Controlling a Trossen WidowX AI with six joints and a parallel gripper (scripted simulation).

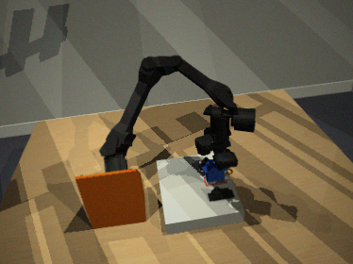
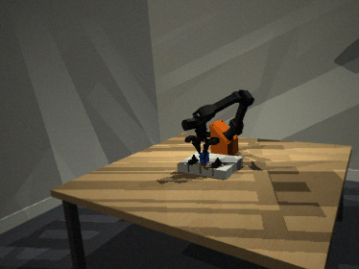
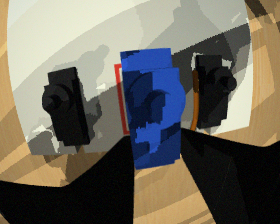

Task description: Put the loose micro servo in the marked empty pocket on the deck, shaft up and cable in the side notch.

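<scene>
Right now my gripper tip is 120 mm past the pale grey deck and 80 mm above it.
</scene>
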